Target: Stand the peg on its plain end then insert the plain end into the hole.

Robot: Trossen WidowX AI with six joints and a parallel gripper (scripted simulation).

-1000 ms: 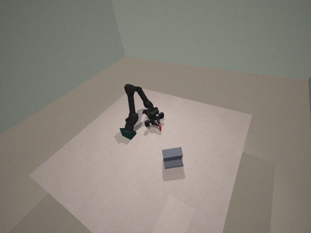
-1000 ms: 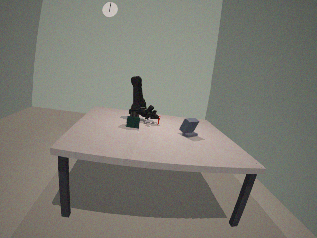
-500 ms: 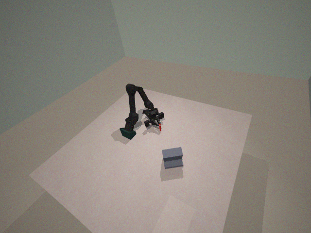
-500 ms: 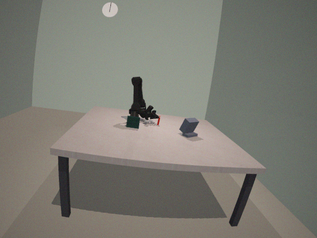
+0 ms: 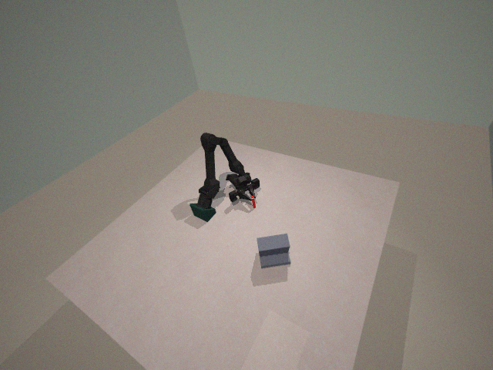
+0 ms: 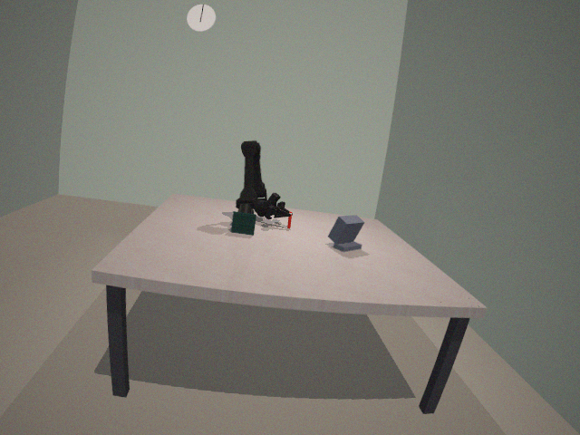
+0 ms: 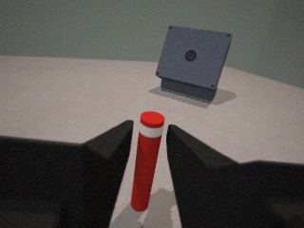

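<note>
Right now the red peg is 1 cm below my gripper tip. Also, from my gripper tip: low foot 25 cm to the right, 22 cm ahead, 6 cm below; then grey sloped panel 23 cm to the right, 21 cm ahead, 1 cm above.
</note>
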